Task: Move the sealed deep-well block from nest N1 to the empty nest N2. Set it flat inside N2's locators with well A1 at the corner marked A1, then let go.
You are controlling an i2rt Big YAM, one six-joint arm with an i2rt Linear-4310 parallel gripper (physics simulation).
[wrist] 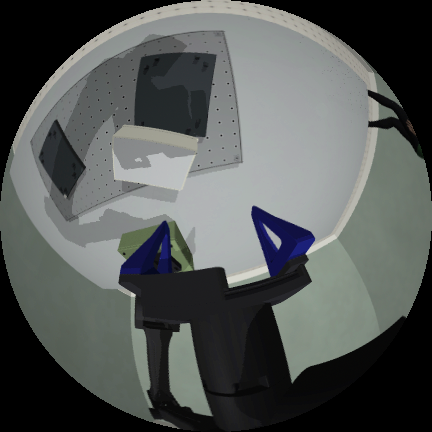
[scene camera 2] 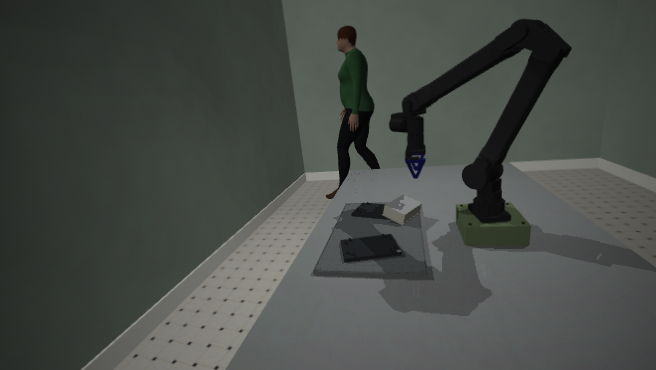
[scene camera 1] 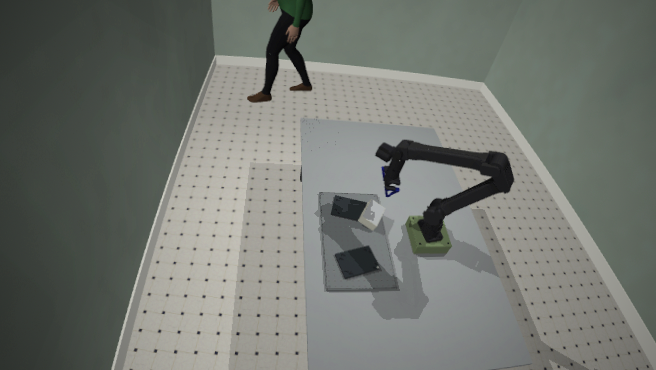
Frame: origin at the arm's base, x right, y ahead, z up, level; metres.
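Seen in the pictures: gripper, fingertip midpoint: [wrist: 209,216] [scene camera 2: 416,174] [scene camera 1: 385,188]; arm's base, link origin: [wrist: 156,262] [scene camera 2: 488,213] [scene camera 1: 429,230].
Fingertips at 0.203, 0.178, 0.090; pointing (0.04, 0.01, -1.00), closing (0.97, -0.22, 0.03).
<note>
Pixels of each thing's top centre, then the offset from my fingertips to it, as dx, dy, dz.
- pale deep-well block, top centre: [wrist: 147,163] [scene camera 2: 402,201] [scene camera 1: 373,210] -0.058, +0.062, -0.079
- far dark nest, top centre: [wrist: 171,89] [scene camera 2: 376,206] [scene camera 1: 349,206] +0.010, +0.153, -0.118
The pale deep-well block [scene camera 1: 371,215] [scene camera 2: 403,209] [wrist: 155,160] lies askew and looks tilted at the arm-side edge of the far dark nest [scene camera 1: 346,206] [scene camera 2: 367,210] [wrist: 172,95], partly over it and reaching past the perforated plate's edge. The near dark nest [scene camera 1: 357,262] [scene camera 2: 370,248] [wrist: 61,160] has nothing on it. I cannot read the N1, N2 or A1 marks. My gripper [scene camera 1: 387,185] [scene camera 2: 415,175] [wrist: 209,216] is open and empty, above the table and apart from the block, beyond it towards the far end in the first scene view. The block's underside is hidden.
The perforated plate [scene camera 1: 385,280] [scene camera 2: 415,265] [wrist: 227,110] carries both nests. The green arm base [scene camera 1: 431,246] [scene camera 2: 500,233] [wrist: 130,240] stands to the plate's right in the scene views. A person in green [scene camera 1: 272,60] [scene camera 2: 355,85] stands beyond the table's far end.
</note>
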